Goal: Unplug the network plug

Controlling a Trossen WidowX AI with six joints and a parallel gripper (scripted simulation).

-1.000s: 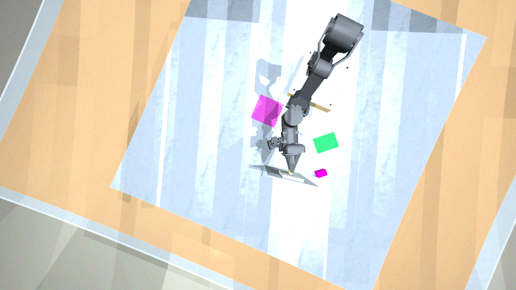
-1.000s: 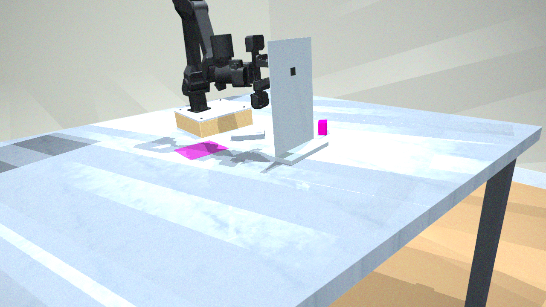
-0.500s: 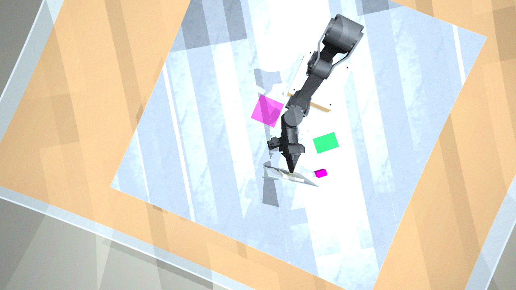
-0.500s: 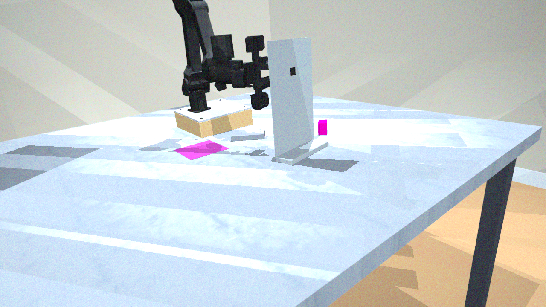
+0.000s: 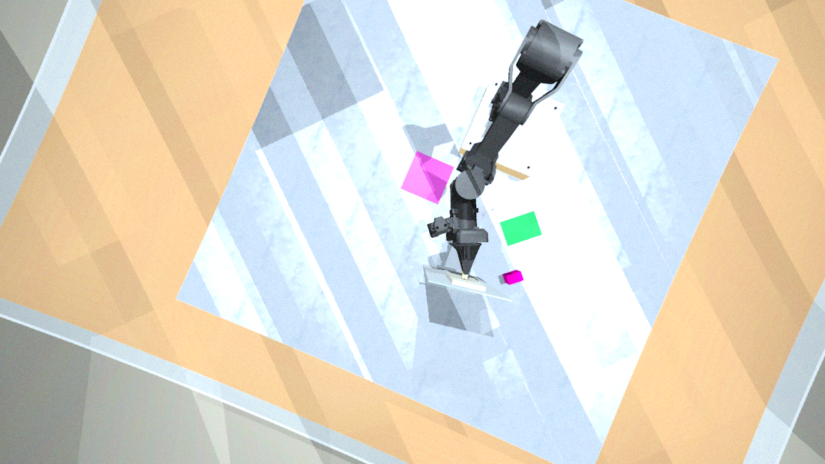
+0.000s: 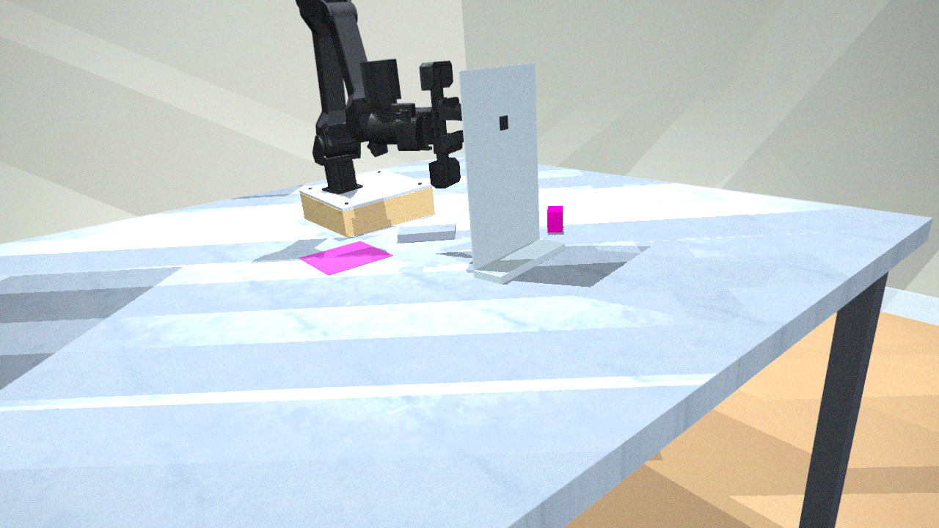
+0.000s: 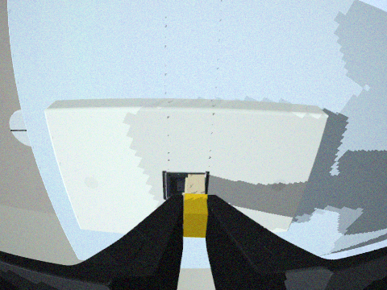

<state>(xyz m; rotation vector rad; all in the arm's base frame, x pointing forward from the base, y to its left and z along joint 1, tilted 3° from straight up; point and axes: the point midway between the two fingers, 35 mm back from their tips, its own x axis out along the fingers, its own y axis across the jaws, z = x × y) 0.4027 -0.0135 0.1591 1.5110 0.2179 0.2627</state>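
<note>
The magenta marked square is 23 cm behind my gripper tip, 14 cm to the right of it and 21 cm below it. Also, from my gripper tip: flat grey plate (20 cm behind, 2 cm to the left, 20 cm below); upright grey panel (3 cm ahead, 8 cm below); green patch (15 cm behind, 16 cm to the left, 21 cm below).
</note>
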